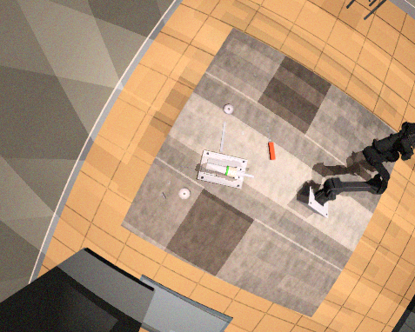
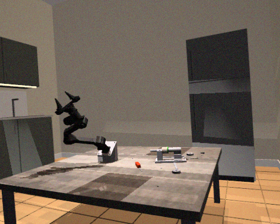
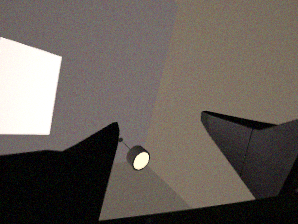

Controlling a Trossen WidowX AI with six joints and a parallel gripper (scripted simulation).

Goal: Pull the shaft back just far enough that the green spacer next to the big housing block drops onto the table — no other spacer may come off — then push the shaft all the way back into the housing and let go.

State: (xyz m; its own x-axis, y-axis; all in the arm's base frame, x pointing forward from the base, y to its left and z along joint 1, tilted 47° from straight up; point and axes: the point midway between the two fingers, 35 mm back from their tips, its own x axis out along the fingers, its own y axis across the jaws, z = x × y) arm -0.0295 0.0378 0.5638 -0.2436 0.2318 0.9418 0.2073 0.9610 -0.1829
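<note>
The shaft lies 440 mm ahead of my gripper tip, 550 mm to the left of it and 460 mm below it. Round my gripper tip: thin rod: 600 mm ahead, 440 mm to the left, 540 mm below; cream spacer: 470 mm ahead, 560 mm to the left, 460 mm below; green spacer: 490 mm ahead, 570 mm to the left, 460 mm below.
</note>
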